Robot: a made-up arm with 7 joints.
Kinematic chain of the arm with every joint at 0, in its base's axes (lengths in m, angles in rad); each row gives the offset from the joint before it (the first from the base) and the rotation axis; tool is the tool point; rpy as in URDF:
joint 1: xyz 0 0 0.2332 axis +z
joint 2: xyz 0 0 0 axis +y
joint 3: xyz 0 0 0.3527 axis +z
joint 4: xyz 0.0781 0 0 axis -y
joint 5: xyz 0.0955 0 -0.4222 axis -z
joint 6: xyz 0 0 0 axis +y
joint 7: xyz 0.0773 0 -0.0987 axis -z
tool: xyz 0 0 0 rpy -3.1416 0 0
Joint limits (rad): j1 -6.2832..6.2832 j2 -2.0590..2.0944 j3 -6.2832..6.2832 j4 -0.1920..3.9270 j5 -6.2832..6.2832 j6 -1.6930..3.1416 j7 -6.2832..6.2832
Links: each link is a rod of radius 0.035 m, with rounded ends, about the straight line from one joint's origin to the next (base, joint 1, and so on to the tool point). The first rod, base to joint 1, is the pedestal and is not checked.
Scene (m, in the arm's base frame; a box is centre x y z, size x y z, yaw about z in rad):
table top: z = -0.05
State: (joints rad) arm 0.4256 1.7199 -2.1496 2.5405 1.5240 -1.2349 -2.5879
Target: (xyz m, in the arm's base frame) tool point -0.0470 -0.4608 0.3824
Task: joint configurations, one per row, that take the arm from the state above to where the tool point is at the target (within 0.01 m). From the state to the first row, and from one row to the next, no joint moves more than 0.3 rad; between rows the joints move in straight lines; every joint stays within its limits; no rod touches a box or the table.
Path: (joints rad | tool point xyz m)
1: 0.2285 1.6936 -2.0560 2.2429 1.6244 -1.2380 -2.5879 | 0.7201 -0.0674 0.4049
2: 0.0313 1.6673 -1.9623 1.9453 1.7249 -1.2412 -2.5879 | 0.5967 -0.3106 0.4401
3: -0.1658 1.6410 -1.8687 1.6476 1.8253 -1.2443 -2.5879 | 0.3911 -0.4700 0.4435
4: -0.3630 1.6147 -1.7751 1.3500 1.9257 -1.2474 -2.5879 | 0.1572 -0.5186 0.4209
5: -0.5601 1.5884 -1.6814 1.0524 2.0262 -1.2506 -2.5879 | -0.0470 -0.4608 0.3824

